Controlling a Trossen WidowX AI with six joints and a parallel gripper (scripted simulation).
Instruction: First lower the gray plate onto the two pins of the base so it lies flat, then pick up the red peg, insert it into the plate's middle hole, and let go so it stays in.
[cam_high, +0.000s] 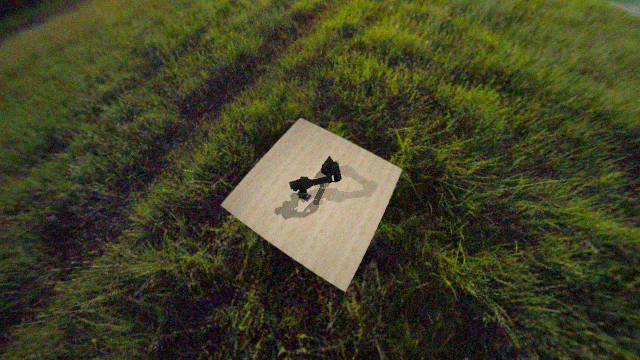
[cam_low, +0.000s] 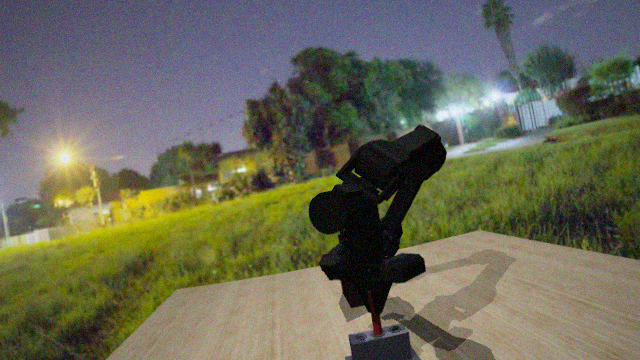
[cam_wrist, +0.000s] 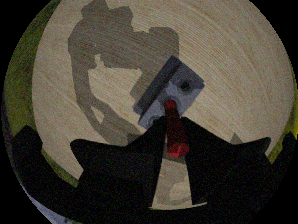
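The red peg lies 10 mm below my gripper tip. Round my gripper tip: gray plate (50 mm below).
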